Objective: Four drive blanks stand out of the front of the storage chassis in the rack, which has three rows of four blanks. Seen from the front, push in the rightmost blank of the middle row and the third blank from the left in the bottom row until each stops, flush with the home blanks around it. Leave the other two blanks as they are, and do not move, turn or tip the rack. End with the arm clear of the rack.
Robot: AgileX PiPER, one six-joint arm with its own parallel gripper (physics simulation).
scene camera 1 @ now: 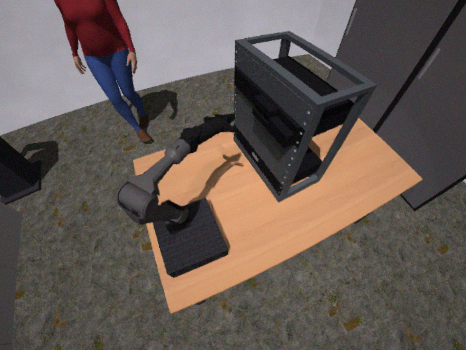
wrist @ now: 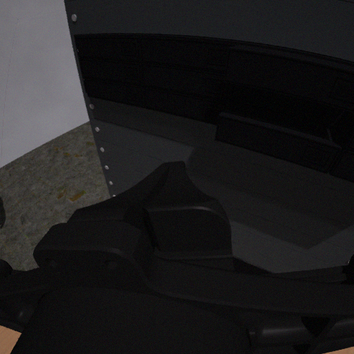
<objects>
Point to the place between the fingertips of the gripper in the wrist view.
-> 175, 175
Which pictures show the rack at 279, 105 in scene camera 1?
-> Scene camera 1 and the wrist view: all of them.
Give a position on a rack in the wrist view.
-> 250, 103
</objects>
